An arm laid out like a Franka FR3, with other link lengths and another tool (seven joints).
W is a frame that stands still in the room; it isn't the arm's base.
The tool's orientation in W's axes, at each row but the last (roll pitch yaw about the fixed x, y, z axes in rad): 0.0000, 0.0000, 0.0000; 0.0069, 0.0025, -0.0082; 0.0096, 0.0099, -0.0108; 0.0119, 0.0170, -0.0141; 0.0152, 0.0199, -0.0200; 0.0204, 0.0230, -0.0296; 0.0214, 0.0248, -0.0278; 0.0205, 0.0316, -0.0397; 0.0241, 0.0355, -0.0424
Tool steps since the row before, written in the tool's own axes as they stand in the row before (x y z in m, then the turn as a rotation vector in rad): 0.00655, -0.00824, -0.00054, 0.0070, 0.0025, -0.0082; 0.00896, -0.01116, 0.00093, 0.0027, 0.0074, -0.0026; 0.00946, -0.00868, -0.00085, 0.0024, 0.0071, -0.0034; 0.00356, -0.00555, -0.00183, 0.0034, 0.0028, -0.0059; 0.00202, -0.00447, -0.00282, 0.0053, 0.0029, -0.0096; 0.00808, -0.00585, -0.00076, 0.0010, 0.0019, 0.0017; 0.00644, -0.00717, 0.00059, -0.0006, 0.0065, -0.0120; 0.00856, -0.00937, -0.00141, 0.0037, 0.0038, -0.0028; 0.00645, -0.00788, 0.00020, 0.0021, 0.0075, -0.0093
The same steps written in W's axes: 0.00655, -0.00824, -0.00054, 0.0070, 0.0025, -0.0082; 0.00887, -0.01124, 0.00083, 0.0028, 0.0074, -0.0026; 0.00936, -0.00877, -0.00103, 0.0024, 0.0071, -0.0034; 0.00345, -0.00558, -0.00196, 0.0033, 0.0028, -0.0059; 0.00187, -0.00446, -0.00293, 0.0052, 0.0029, -0.0097; 0.00788, -0.00607, -0.00106, 0.0011, 0.0018, 0.0017; 0.00625, -0.00736, 0.00028, -0.0007, 0.0068, -0.0118; 0.00813, -0.00967, -0.00187, 0.0038, 0.0037, -0.0028; 0.00611, -0.00815, -0.00022, 0.0021, 0.0076, -0.0092
